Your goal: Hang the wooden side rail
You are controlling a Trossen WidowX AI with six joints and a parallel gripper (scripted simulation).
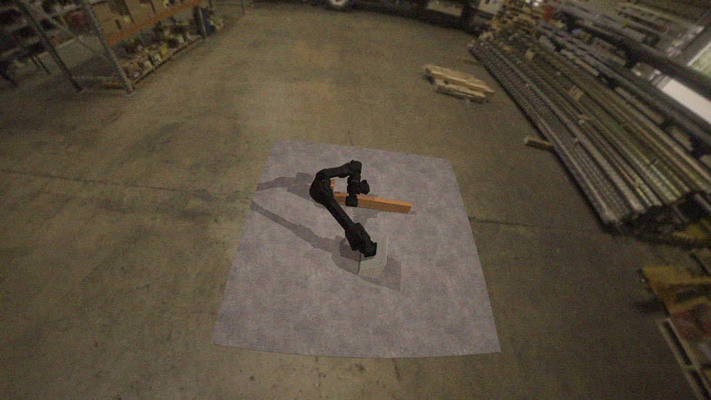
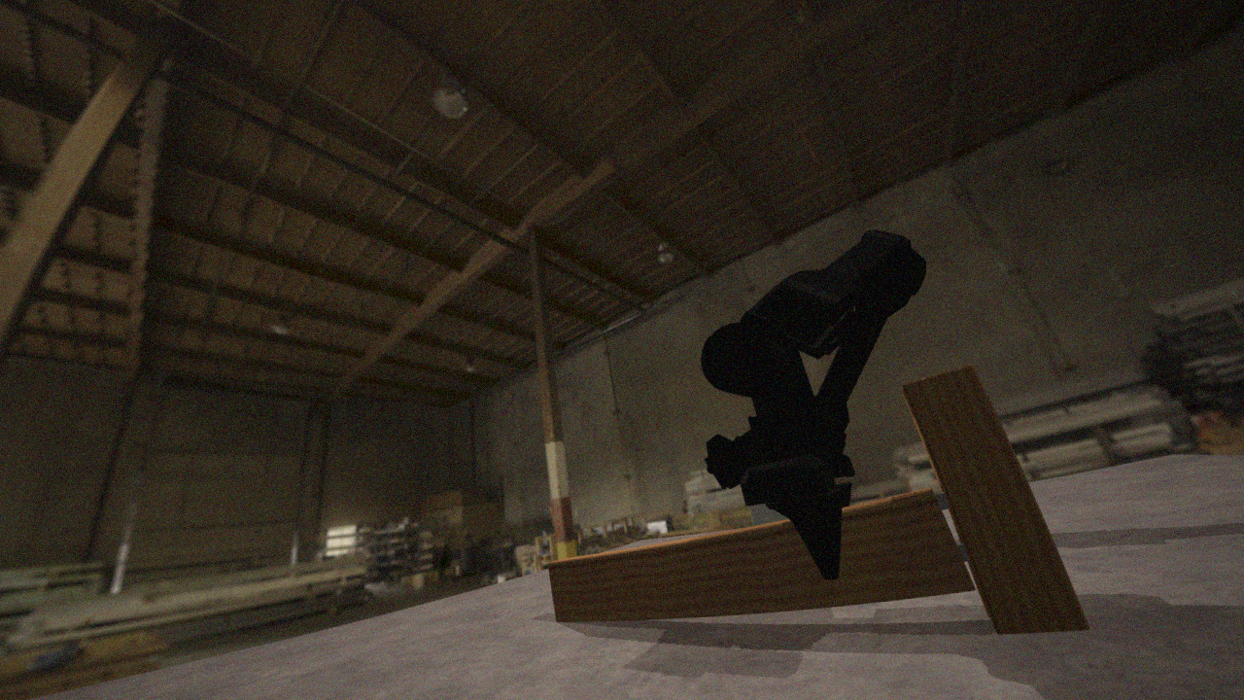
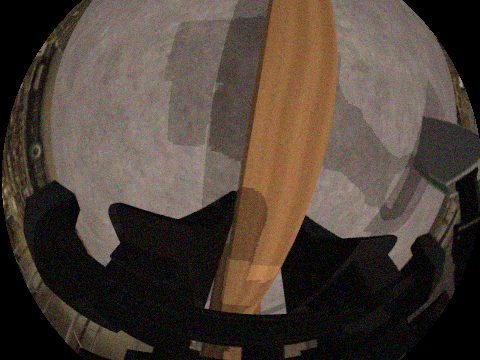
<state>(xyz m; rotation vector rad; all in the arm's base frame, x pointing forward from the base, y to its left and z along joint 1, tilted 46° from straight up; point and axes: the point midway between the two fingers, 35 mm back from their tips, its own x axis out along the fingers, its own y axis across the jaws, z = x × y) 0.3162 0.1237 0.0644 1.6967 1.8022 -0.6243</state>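
Now: the headboard post 1 cm behind my gripper tip, 12 cm to the left of it and 4 cm above it.
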